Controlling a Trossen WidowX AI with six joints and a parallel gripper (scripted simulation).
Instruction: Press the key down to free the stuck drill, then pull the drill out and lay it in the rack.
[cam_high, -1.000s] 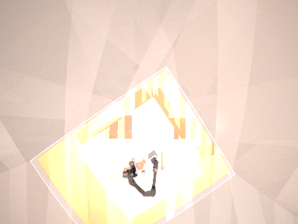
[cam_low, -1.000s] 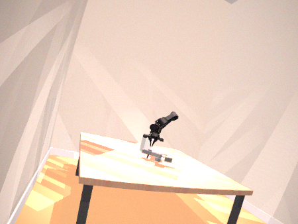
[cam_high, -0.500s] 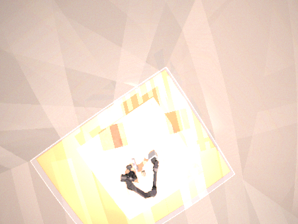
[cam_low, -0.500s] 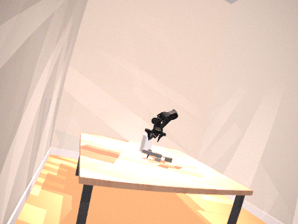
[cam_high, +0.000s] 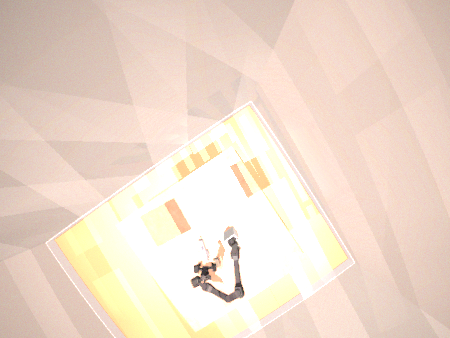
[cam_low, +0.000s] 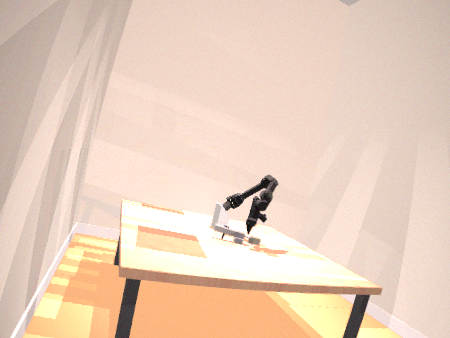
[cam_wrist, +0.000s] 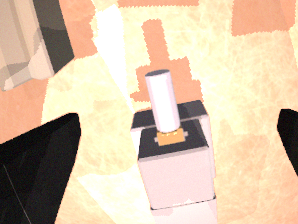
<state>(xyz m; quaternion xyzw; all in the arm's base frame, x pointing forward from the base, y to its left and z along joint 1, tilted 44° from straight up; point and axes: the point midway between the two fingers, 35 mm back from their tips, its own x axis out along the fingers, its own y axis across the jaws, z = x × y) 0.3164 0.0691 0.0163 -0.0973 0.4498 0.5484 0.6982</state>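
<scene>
The drill is 4 cm to the right of my gripper tip, 2 cm below it and 2 cm behind it.
</scene>
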